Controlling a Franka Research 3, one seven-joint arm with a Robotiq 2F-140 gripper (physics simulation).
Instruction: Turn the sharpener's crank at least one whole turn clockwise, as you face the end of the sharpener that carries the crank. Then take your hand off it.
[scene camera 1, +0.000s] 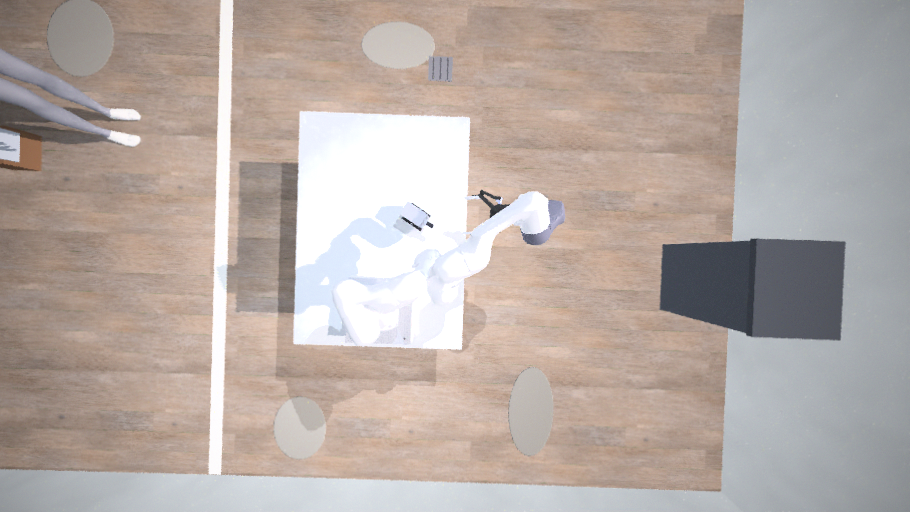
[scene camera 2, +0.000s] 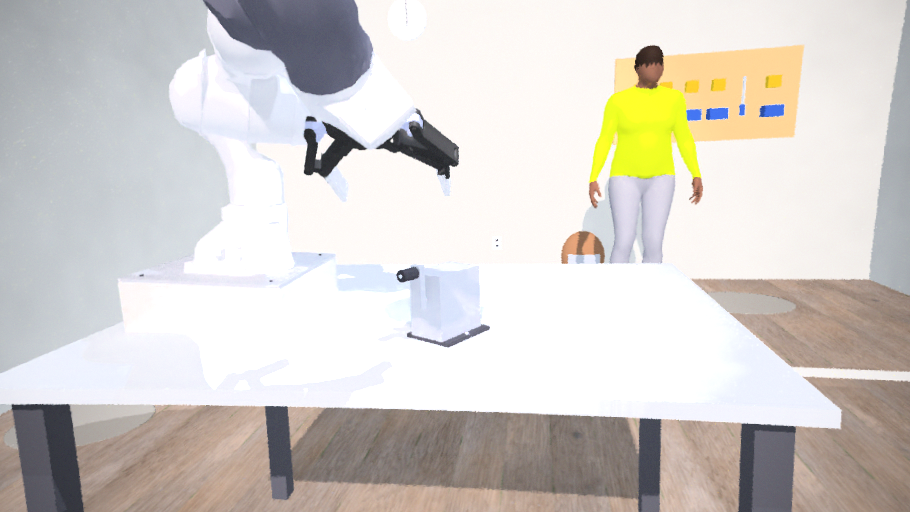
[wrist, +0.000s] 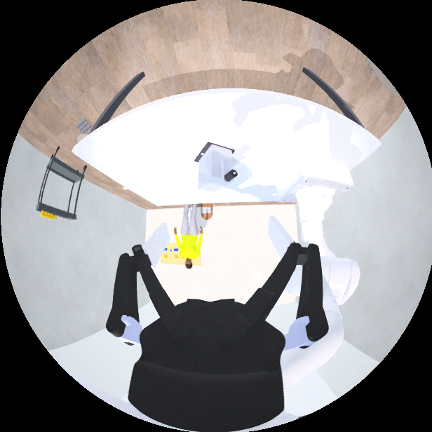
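The sharpener (scene camera 1: 416, 216) (scene camera 2: 445, 300) (wrist: 216, 164) is a pale, boxy block on a thin dark base plate, upright on the white table (scene camera 1: 375, 152) (scene camera 2: 604, 356) (wrist: 150, 145). The crank's black knob (scene camera 1: 429, 224) (scene camera 2: 407, 274) (wrist: 230, 175) sticks out near the top of one end, on the side towards the robot's base in the second scene view. The crank's arm is hard to make out against the pale body. My gripper (scene camera 2: 393, 192) (wrist: 216, 228) is wide open and empty. It hangs well above the table, higher than the sharpener and apart from it.
The arm's white base (scene camera 2: 222, 299) stands on the table, left of the sharpener in the second scene view. A person in a yellow top (scene camera 2: 645, 133) (wrist: 189, 246) stands beyond the table. A large dark box (scene camera 1: 798, 289) stands off to the right in the first scene view.
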